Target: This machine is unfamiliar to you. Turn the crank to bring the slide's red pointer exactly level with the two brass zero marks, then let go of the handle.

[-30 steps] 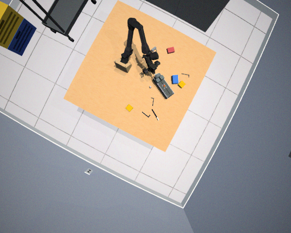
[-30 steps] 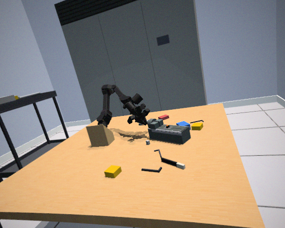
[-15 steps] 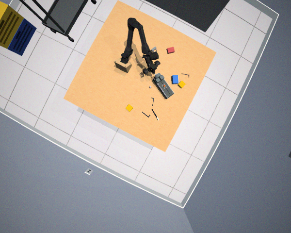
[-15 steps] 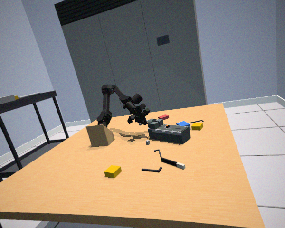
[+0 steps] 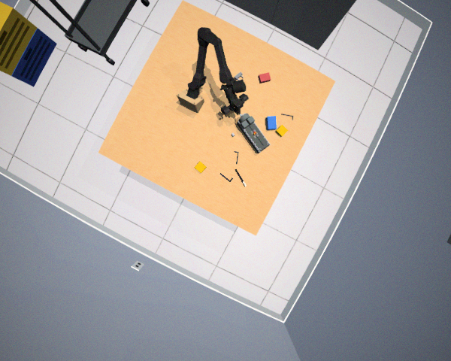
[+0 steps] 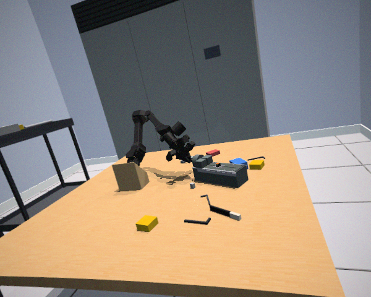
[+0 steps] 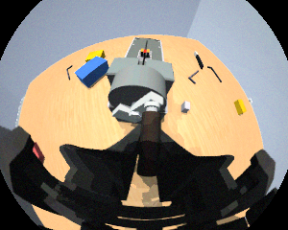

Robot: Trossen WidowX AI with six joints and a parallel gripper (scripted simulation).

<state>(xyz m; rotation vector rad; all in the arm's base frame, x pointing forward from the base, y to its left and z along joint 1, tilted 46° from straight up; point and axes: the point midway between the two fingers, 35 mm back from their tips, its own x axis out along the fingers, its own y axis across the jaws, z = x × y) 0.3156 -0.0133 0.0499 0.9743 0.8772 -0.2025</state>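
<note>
Now: gripper tip 2 cm past the dark crank handle, 1 cm to the right of it and 3 cm below it. Round my gripper tip: small grey cube (2 cm ahead, 12 cm to the right, 8 cm below); blue block (23 cm ahead, 6 cm to the left, 7 cm below); red pointer (15 cm ahead, 7 cm to the right, 1 cm below).
</note>
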